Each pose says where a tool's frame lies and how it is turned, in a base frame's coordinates. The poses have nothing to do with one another.
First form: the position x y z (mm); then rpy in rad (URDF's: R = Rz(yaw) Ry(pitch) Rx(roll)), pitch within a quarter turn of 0, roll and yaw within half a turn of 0.
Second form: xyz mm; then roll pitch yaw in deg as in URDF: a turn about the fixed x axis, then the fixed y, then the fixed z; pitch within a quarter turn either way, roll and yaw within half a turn. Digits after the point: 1 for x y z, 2 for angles.
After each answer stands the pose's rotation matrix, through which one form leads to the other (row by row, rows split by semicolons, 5 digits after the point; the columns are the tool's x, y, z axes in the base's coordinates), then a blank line. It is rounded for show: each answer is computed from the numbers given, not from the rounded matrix.
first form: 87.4 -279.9 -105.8 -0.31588 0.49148 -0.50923
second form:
87.4 -279.9 -105.8 -18.10 28.16 -29.18
0.76977 0.33538 0.54311; -0.42980 0.90139 0.05255; -0.47193 -0.27388 0.83802

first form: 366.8 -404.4 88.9 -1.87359 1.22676 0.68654
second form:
366.8 -404.4 88.9 -107.35 70.29 39.34
0.26087 -0.50599 -0.82215; 0.21380 -0.80021 0.56032; -0.94140 -0.32195 -0.10058

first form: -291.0 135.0 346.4 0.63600 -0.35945 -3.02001
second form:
-291.0 135.0 346.4 36.44 -20.59 -173.03
-0.92918 0.30497 0.20885; -0.11353 -0.77320 0.62392; 0.35176 0.55602 0.75306

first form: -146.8 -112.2 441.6 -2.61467 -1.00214 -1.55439
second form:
-146.8 -112.2 441.6 -149.81 -57.42 -89.06
0.00883 -0.85729 0.51476; -0.53843 -0.43786 -0.71998; 0.84263 -0.27080 -0.46546

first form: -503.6 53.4 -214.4 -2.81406 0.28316 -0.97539
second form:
-503.6 53.4 -214.4 -161.23 16.22 -55.89
0.53851 -0.83432 0.11798; -0.79495 -0.45661 0.39945; -0.27939 -0.30890 -0.90913

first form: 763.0 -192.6 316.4 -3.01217 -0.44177 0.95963
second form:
763.0 -192.6 316.4 -172.58 -25.31 54.98
0.51873 0.84379 0.13758; 0.74035 -0.52383 0.42128; 0.42754 -0.11667 -0.89644

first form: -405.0 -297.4 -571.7 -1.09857 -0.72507 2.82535
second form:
-405.0 -297.4 -571.7 -62.94 -41.54 161.88
-0.71134 -0.70278 0.00974; 0.23277 -0.24864 -0.94021; 0.66319 -0.66654 0.34045

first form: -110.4 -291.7 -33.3 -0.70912 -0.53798 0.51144
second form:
-110.4 -291.7 -33.3 -40.63 -30.82 29.30
0.74886 -0.08048 -0.65782; 0.42030 0.82513 0.37751; 0.51240 -0.55919 0.65173

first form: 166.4 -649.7 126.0 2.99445 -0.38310 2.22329
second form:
166.4 -649.7 126.0 171.57 -21.95 127.39
-0.56316 0.81926 -0.10801; 0.73697 0.55706 0.38282; 0.37380 0.13598 -0.91749

